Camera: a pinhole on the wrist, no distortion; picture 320 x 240 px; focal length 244.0 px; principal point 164.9 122.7 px. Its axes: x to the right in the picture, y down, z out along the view. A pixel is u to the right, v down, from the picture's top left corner.
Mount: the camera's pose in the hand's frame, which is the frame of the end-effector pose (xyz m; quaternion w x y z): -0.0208 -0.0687 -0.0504 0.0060 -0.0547 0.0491 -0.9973
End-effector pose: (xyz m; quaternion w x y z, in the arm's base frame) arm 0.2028 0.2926 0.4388 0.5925 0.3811 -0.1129 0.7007
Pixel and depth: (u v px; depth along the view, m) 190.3 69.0 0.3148
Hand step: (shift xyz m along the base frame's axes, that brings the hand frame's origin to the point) 0.1371 -0.1714 0.1637
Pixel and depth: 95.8 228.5 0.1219
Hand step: 0.1458 0.0190 0.0212
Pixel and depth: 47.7 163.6 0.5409
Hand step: 0.3666 0.0048 0.4440
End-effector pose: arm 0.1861 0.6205 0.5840 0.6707 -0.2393 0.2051 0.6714
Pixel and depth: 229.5 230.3 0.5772
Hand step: 0.3551 0.2251 0.4919
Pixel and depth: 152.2 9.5 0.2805
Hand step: -0.0444 0.1606 0.1753
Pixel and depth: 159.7 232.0 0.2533
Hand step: 0.1974 0.1262 0.1525
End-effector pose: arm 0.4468 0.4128 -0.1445 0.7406 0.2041 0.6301 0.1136
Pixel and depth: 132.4 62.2 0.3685
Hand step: 0.3224 -0.0331 -0.0268
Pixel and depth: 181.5 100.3 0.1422
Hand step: 0.0818 -0.0832 -0.0065
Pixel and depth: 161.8 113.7 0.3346
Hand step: 0.2713 -0.1154 -0.0229
